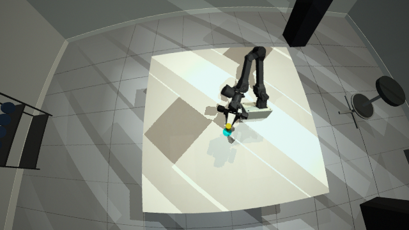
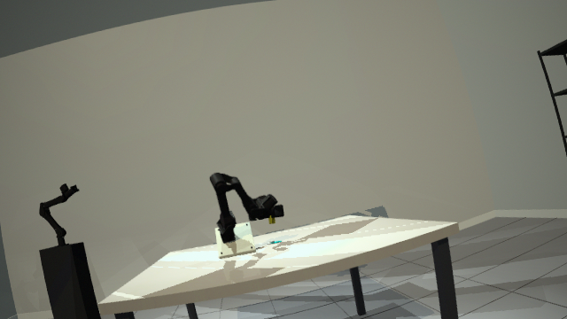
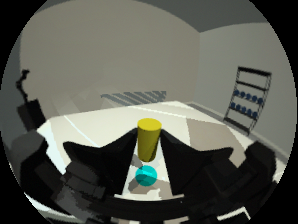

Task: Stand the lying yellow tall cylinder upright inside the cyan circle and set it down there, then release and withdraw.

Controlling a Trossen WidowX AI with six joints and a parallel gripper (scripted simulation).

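Right now the cyan circle is 160 mm below my gripper tip and 10 mm to the right of it. Round my gripper tip: yellow tall cylinder (20 mm below).
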